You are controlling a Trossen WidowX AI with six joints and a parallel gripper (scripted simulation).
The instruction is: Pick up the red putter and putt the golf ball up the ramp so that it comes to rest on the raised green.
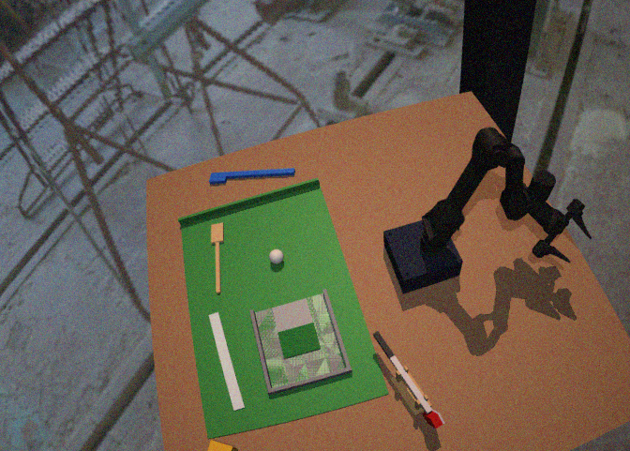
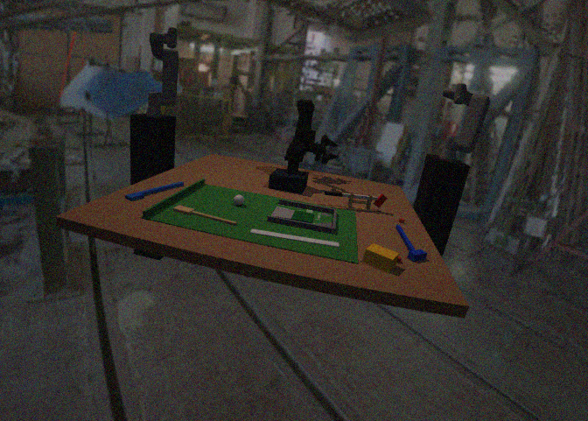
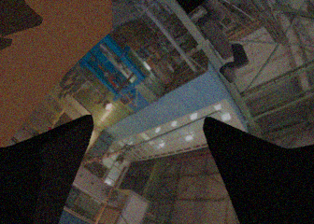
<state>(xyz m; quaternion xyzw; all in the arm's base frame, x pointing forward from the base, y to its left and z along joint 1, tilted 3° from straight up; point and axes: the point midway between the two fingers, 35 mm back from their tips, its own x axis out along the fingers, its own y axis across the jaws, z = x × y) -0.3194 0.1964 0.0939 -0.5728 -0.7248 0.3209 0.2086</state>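
Right now the red putter is 530 mm ahead of my gripper tip, 100 mm to the left of it and 110 mm below it. Round my gripper tip: green mat (810 mm ahead, 270 mm to the right, 170 mm below); then white strip (970 mm ahead, 120 mm to the right, 170 mm below); then white golf ball (750 mm ahead, 380 mm to the right, 150 mm below).
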